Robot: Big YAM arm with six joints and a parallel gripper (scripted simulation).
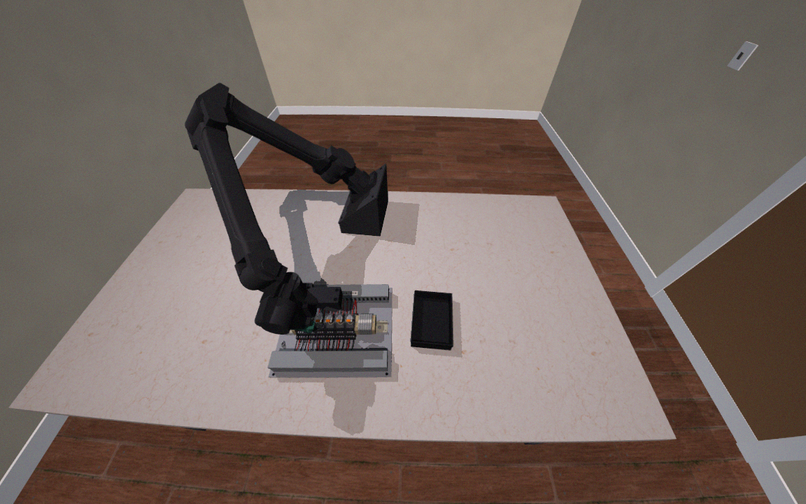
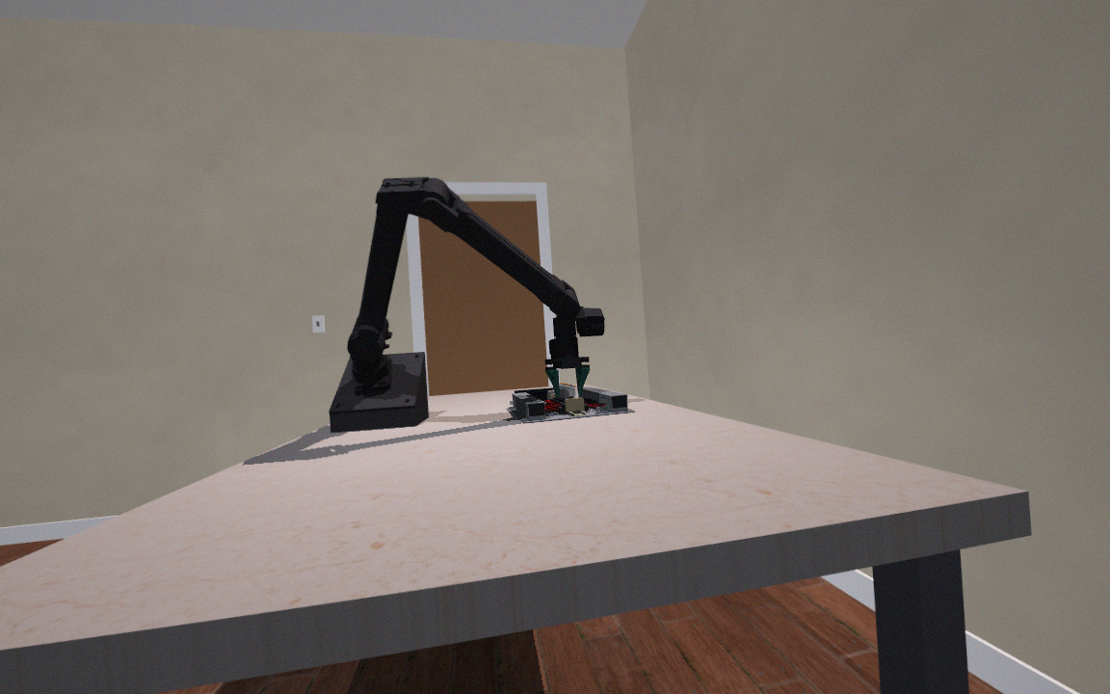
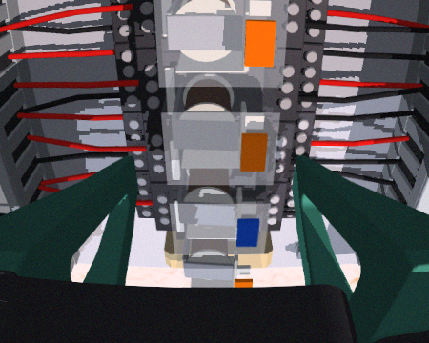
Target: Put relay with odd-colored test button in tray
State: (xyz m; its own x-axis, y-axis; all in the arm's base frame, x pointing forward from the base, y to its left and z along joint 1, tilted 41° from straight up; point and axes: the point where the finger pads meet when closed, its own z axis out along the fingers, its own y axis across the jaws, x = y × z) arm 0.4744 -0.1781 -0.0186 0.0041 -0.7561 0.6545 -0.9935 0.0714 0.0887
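My hand is right at the clear-cased relay. Round my hand: black tray (340 mm to the left, 30 mm below, 20 mm behind).
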